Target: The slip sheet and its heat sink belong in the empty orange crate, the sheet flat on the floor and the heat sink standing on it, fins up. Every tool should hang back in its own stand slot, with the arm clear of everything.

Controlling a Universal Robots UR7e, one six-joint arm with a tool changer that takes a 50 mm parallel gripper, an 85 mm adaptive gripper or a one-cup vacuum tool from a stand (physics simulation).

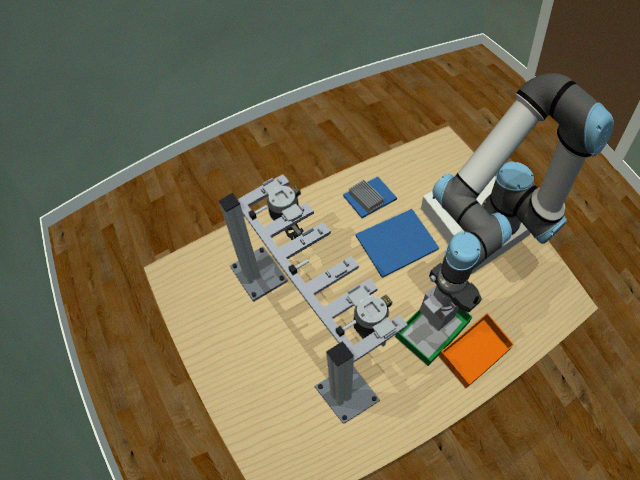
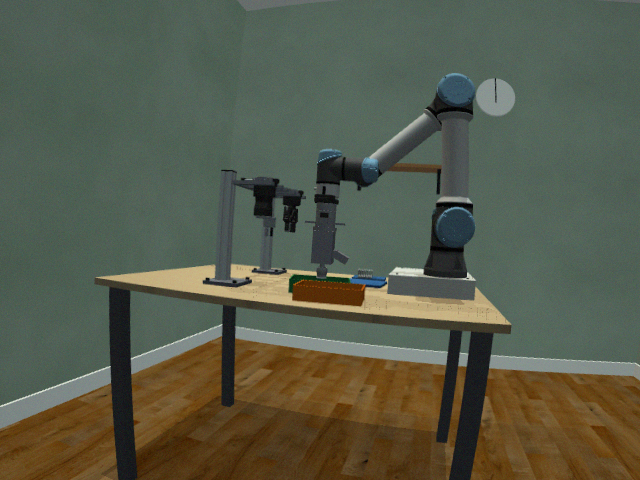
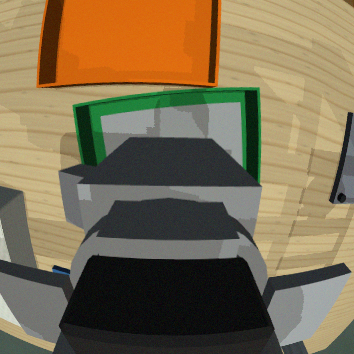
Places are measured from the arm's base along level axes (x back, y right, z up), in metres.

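Pixels of known places: hand, tool point: (image 2: 325, 218); arm's base, link origin: (image 2: 445, 275).
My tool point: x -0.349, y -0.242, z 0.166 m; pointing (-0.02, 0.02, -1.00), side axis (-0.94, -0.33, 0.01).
For each thing: its middle in the pictures, then the offset to it from my tool point. Level surfaces: height alone.
- grey slip sheet, body centre: (image 3: 174, 154) (image 1: 431, 329) dx -0.006, dy -0.006, dz -0.229 m
- green crate, body centre: (image 3: 170, 154) (image 1: 434, 327) (image 2: 320, 284) dx -0.001, dy -0.007, dz -0.211 m
- one-cup vacuum tool, body centre: (image 3: 151, 215) (image 1: 443, 304) (image 2: 326, 247) dx +0.009, dy +0.003, dz -0.093 m
- heat sink, body centre: (image 1: 366, 196) (image 2: 365, 273) dx -0.034, dy +0.483, dz -0.208 m
- small blue mat, surface height: dz -0.223 m
- orange crate, body centre: (image 3: 127, 22) (image 1: 477, 350) (image 2: 330, 292) dx +0.093, dy -0.128, dz -0.211 m
The grey slip sheet (image 1: 417, 334) (image 3: 220, 125) lies in the green crate (image 1: 412, 349) (image 2: 296, 284) (image 3: 150, 101). The arm carries the one-cup vacuum tool (image 1: 440, 321) (image 2: 321, 272), upright, with its cup low inside the green crate. The cup's lip is hidden, so contact with the sheet cannot be made out; no lifted sheet shows. The heat sink (image 1: 366, 195) (image 2: 364, 272) stands fins up on a small blue mat (image 1: 385, 189). The orange crate (image 1: 476, 351) (image 2: 328, 293) (image 3: 135, 40) is empty, beside the green one.
The tool stand (image 1: 341, 379) (image 2: 225, 227) holds one tool (image 1: 372, 310) (image 2: 263, 200) near the green crate and another tool (image 1: 282, 198) (image 2: 290, 214) at its far end. Its middle slot is empty. A larger blue mat (image 1: 397, 242) lies between the heat sink and the green crate.
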